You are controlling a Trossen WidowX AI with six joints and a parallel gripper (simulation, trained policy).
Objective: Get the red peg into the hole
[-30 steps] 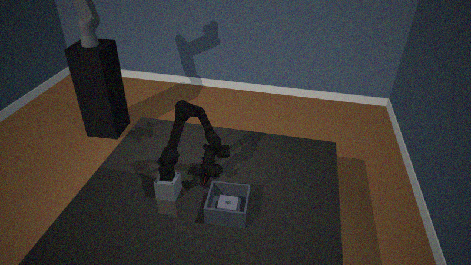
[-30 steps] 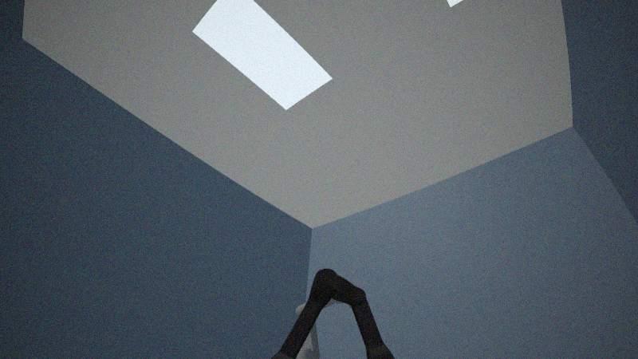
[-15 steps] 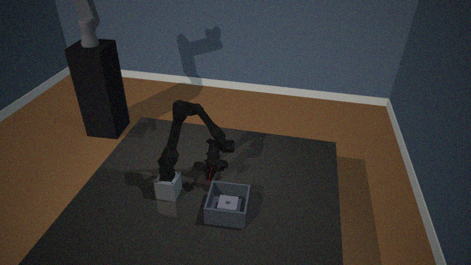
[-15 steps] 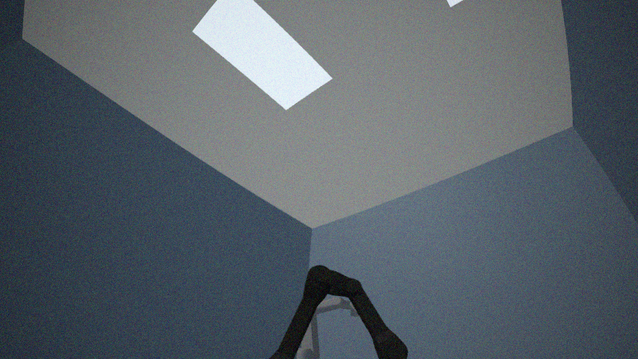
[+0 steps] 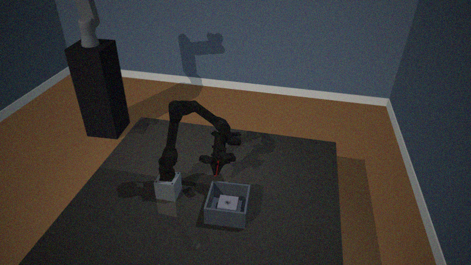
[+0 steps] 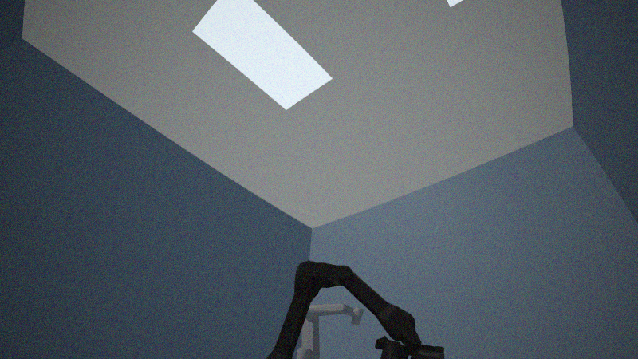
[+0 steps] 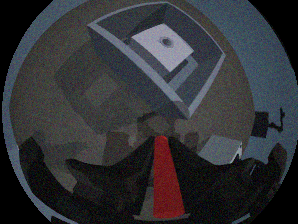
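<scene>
The light plate is 13 cm to the right of my gripper tip, 8 cm ahead of it and 6 cm below it. Also, from my gripper tip: red peg (3 cm above, 1 cm to the left); then grey box (13 cm to the right, 8 cm below, 8 cm ahead).
</scene>
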